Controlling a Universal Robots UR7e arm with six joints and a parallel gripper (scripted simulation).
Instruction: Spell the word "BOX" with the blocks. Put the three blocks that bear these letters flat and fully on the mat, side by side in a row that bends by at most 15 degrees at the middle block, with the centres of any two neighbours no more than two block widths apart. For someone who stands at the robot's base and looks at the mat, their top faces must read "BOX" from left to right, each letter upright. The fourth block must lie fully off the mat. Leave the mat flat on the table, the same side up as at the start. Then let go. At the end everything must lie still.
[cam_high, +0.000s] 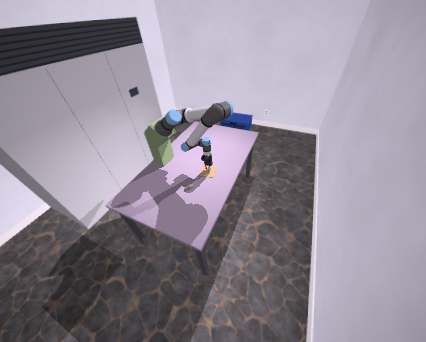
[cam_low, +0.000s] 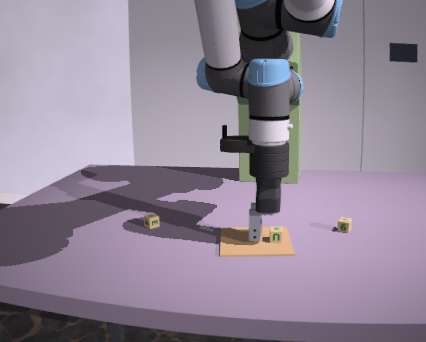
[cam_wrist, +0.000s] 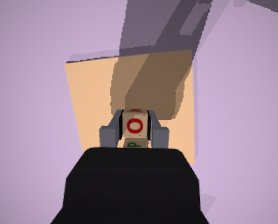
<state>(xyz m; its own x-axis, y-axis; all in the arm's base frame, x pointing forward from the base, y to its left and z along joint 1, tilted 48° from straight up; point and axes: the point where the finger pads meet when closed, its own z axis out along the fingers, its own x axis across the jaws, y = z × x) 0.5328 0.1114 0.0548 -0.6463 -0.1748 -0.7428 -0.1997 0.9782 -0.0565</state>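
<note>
My hand is 2 cm above the mat.
</note>
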